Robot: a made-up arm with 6 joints.
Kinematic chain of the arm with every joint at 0, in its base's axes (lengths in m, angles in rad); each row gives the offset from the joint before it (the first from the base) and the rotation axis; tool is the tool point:
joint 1: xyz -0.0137 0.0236 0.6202 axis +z
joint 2: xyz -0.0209 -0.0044 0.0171 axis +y
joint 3: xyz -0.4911 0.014 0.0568 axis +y
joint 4: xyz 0.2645 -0.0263 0.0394 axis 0.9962 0 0.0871
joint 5: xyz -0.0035 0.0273 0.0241 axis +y
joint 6: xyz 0.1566 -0.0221 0.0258 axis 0.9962 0 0.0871
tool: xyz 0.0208 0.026 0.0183
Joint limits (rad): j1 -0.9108..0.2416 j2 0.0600..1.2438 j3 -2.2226..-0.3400 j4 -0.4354..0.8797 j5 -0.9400..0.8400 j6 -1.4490..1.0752
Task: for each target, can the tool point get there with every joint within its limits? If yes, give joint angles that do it. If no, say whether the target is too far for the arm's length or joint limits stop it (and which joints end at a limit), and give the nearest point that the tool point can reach.
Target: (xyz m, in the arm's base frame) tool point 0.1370 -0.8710 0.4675
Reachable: no: joint limits stop it (at a limit: joint 1, joint 2, joint 4, joint 6) | nearest point 0.0526 -0.2216 0.8667 | short by 0.767 m
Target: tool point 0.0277 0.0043 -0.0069
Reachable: no: joint limits stop it (at a limit: joint 2, joint 3, joint 5) | nearest point 0.0655 -0.0133 0.7691 | short by 0.777 m
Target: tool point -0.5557 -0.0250 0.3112
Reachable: no: joint limits stop it (at a limit: joint 2, joint 3, joint 4, joint 5, joint 6) | nearest point -0.1403 0.0122 0.7645 | short by 0.616 m
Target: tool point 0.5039 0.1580 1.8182
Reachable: no: too far | nearest point 0.1697 0.0614 1.4506 | short by 0.506 m
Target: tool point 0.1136 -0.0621 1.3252
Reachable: yes | joints -0.7245 1.0253 -1.4155 -0.0455 0.0714 -0.5762
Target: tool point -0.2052 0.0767 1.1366
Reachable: yes | joints -0.2984 0.2060 -0.8615 0.7802 0.1091 -0.4430
